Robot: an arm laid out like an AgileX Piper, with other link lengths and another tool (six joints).
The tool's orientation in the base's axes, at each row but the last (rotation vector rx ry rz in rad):
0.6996, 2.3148, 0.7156
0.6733, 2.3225, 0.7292
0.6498, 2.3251, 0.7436
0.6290, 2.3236, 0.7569
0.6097, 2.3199, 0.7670
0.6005, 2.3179, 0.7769
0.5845, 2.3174, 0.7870
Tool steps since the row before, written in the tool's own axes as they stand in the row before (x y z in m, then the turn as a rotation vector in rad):
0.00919, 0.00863, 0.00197, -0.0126, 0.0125, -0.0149
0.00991, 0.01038, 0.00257, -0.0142, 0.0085, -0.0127
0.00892, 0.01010, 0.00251, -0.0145, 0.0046, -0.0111
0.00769, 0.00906, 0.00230, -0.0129, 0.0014, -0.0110
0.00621, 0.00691, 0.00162, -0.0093, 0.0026, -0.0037
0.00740, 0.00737, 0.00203, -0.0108, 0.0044, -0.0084
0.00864, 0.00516, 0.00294, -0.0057, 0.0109, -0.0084
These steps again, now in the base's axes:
-0.00230, 0.01254, 0.00057, 0.0021, -0.0036, 0.0228
-0.00220, 0.01438, 0.00102, 0.0036, -0.0067, 0.0194
-0.00190, 0.01351, 0.00130, 0.0039, -0.0092, 0.0160
-0.00166, 0.01192, 0.00129, 0.0020, -0.0105, 0.0132
-0.00173, 0.00922, 0.00094, 0.0047, -0.0049, 0.0078
-0.00228, 0.01038, 0.00053, 0.0030, -0.0062, 0.0126
-0.00313, 0.00980, -0.00199, 0.0007, 0.0014, 0.0148

